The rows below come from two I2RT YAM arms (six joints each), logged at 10 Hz.
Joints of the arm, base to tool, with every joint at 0 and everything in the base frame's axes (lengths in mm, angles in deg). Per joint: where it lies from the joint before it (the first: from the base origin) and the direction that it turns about. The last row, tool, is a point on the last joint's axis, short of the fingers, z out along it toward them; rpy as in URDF.
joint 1: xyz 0 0 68 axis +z
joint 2: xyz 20 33.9 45.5 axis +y
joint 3: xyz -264 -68.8 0 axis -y
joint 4: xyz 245 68.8 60 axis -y
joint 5: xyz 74 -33.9 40.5 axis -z
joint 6: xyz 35.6 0 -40.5 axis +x
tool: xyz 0 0 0 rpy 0 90 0
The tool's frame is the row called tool.
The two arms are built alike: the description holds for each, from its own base.
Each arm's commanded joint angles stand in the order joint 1, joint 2, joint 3, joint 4, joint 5, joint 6.
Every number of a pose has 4 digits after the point. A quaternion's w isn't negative.
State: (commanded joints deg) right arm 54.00 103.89 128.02 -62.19 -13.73 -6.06; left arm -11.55 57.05 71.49 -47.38 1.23 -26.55
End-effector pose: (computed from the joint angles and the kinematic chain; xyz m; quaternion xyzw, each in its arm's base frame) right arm 0.2094 0.3026 0.4578 -0.4920 0.7466 0.2748 0.3536; left arm 0.1867 -0.0389 0.3946 -0.1096 0.8717 -0.1648 0.4484
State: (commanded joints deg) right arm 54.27 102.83 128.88 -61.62 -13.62 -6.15; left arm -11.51 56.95 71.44 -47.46 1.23 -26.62
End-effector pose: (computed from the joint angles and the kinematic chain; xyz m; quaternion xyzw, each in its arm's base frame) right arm 0.2038 0.2977 0.4692 -0.4912 0.7358 0.2814 0.3717; left arm 0.1862 -0.0387 0.3945 -0.1104 0.8717 -0.1648 0.4481
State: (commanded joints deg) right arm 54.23 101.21 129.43 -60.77 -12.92 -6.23; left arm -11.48 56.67 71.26 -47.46 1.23 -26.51
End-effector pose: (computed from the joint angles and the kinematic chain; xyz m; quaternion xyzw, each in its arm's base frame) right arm 0.1984 0.2890 0.4827 -0.4854 0.7256 0.2844 0.3961; left arm 0.1850 -0.0384 0.3944 -0.1098 0.8714 -0.1645 0.4490
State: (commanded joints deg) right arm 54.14 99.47 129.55 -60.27 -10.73 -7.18; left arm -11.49 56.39 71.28 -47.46 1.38 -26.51
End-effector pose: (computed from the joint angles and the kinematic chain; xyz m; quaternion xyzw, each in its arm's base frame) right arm 0.1935 0.2791 0.4938 -0.4802 0.7186 0.2721 0.4230; left arm 0.1836 -0.0382 0.3953 -0.1089 0.8702 -0.1664 0.4508
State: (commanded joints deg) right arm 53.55 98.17 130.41 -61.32 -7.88 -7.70; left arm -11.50 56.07 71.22 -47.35 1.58 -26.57
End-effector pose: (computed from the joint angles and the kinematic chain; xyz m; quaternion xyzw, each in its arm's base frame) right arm 0.1911 0.2669 0.5032 -0.4680 0.7223 0.2515 0.4427; left arm 0.1822 -0.0381 0.3961 -0.1082 0.8687 -0.1690 0.4529
